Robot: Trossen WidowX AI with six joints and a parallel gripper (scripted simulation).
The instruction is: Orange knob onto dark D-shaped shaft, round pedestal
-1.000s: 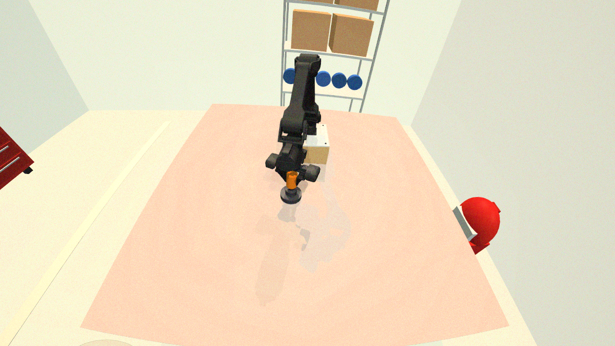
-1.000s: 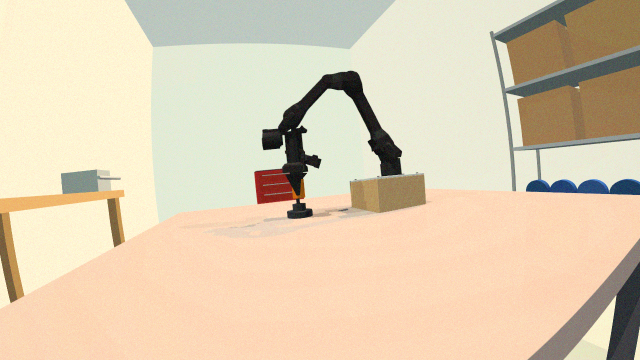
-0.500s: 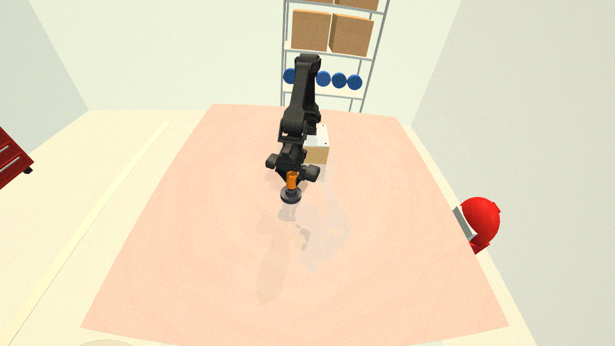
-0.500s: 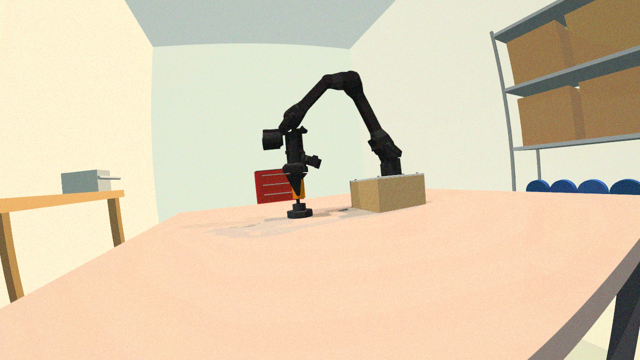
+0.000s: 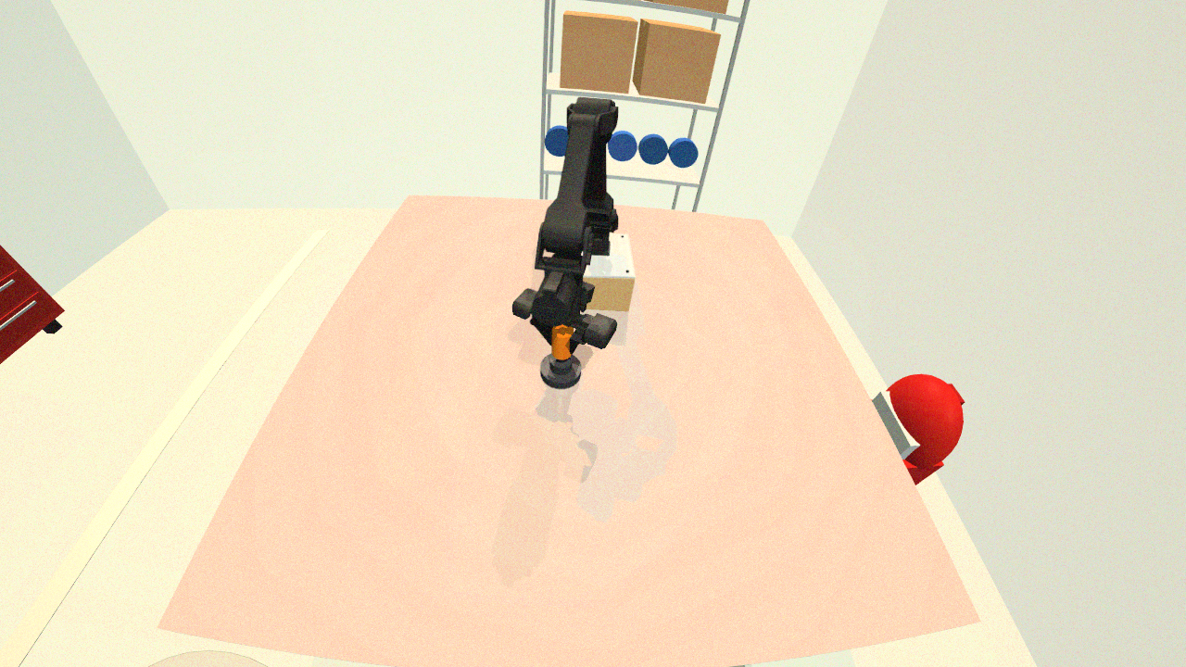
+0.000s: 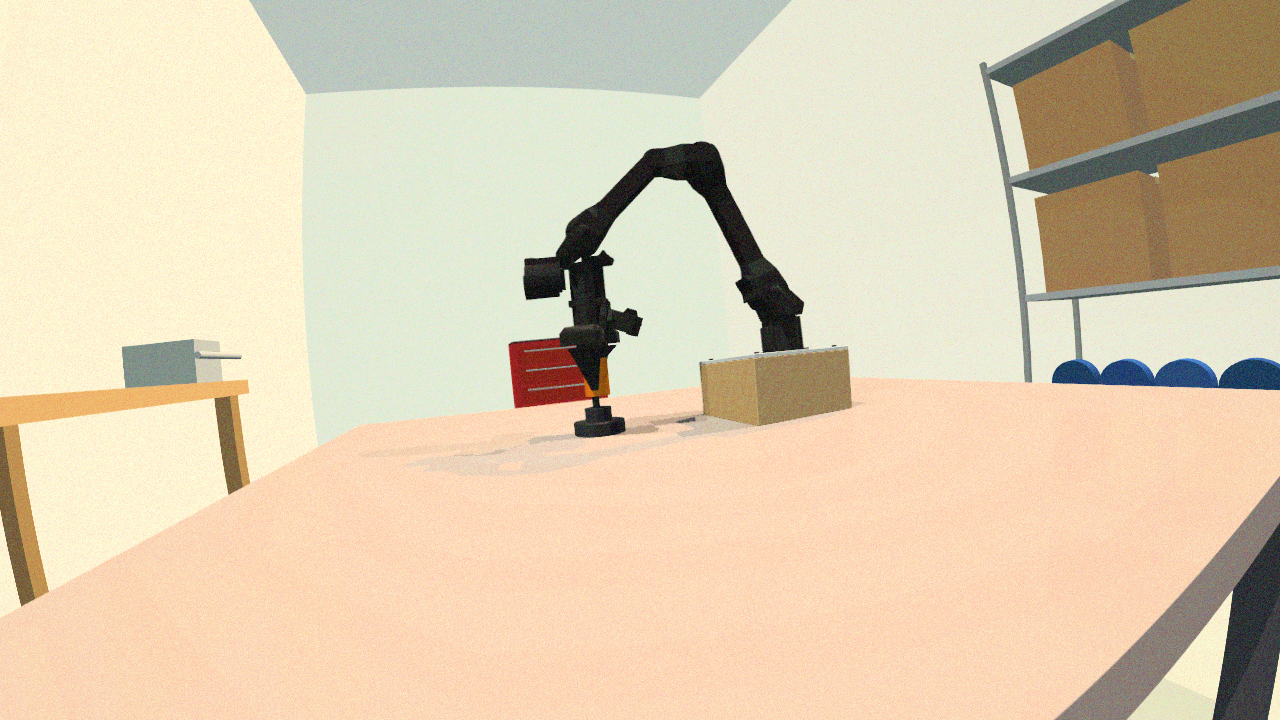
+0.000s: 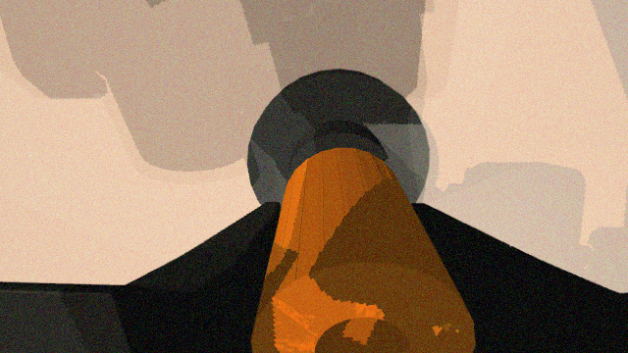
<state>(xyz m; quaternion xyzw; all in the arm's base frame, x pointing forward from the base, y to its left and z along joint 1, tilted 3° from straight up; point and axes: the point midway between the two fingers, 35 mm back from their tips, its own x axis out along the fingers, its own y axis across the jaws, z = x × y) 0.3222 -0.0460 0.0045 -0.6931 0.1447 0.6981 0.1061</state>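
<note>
Right now my gripper tip is 20 mm below the orange knob. Also, from my gripper tip: dark round pedestal (40 mm below).
</note>
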